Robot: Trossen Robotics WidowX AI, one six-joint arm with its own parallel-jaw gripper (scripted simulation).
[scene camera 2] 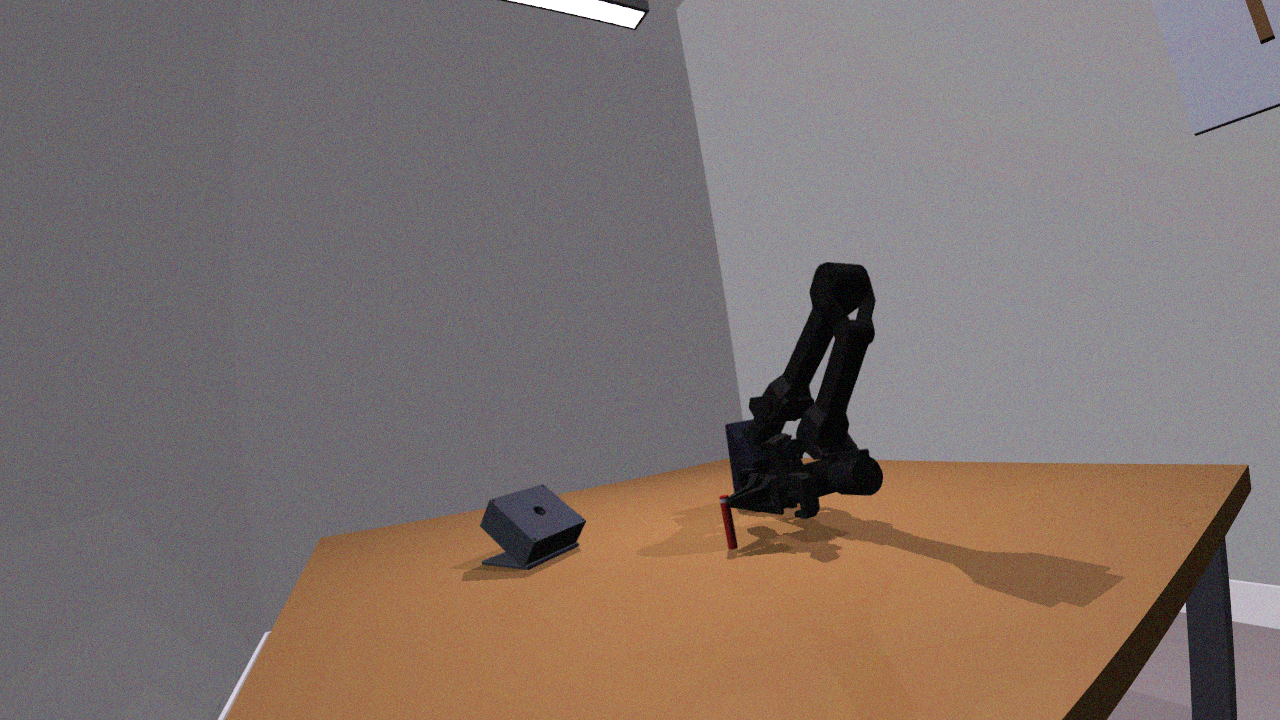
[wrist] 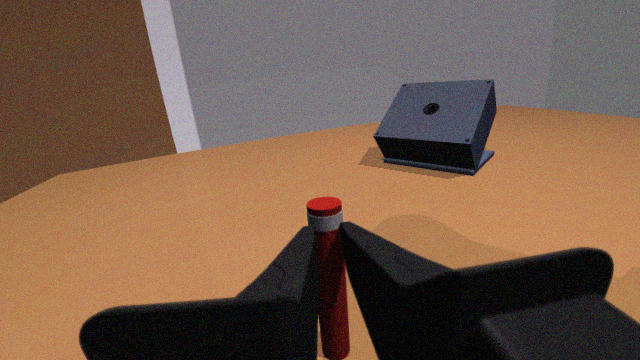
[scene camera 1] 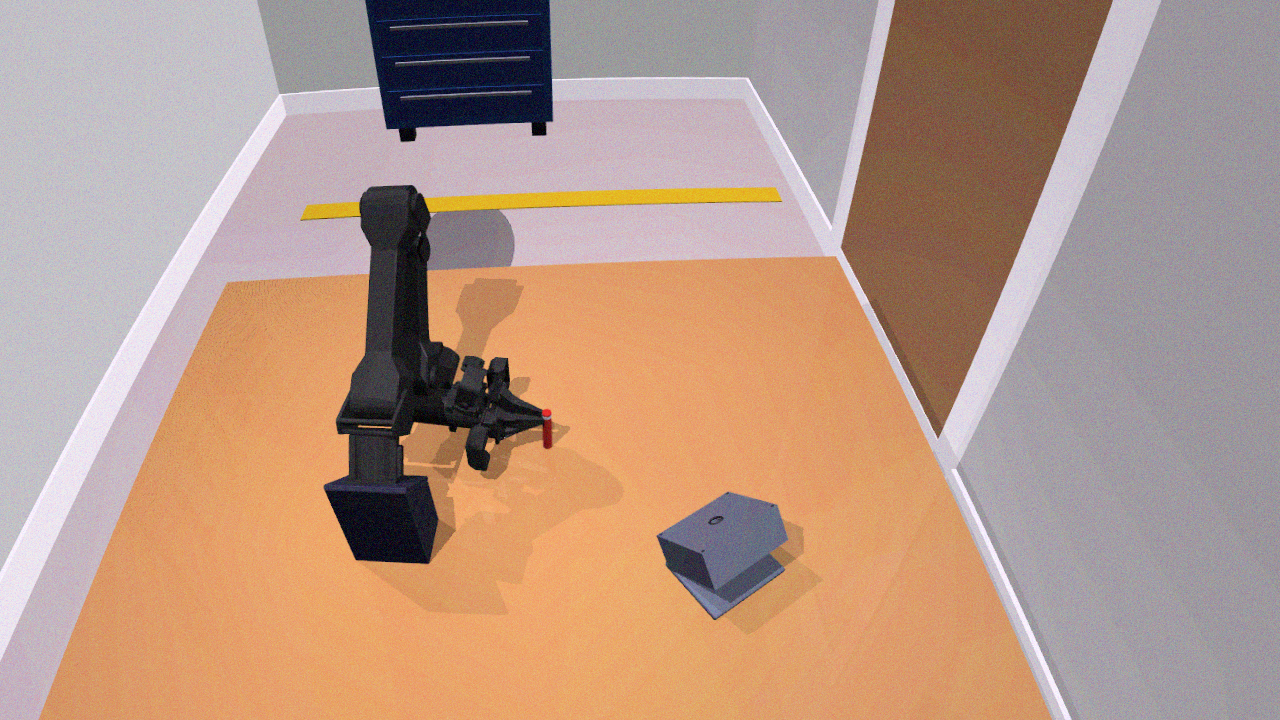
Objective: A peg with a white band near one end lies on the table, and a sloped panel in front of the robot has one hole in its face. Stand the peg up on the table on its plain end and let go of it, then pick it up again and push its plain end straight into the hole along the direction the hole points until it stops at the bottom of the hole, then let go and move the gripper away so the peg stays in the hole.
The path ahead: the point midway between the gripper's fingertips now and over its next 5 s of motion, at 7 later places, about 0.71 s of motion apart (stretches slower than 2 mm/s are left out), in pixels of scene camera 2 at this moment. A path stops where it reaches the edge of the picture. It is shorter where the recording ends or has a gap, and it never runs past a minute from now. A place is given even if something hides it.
The gripper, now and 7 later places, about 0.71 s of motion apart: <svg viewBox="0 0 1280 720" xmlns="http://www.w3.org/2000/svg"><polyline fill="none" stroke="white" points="727,503 725,470 713,403 704,441 710,470 723,469 725,484 727,506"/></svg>
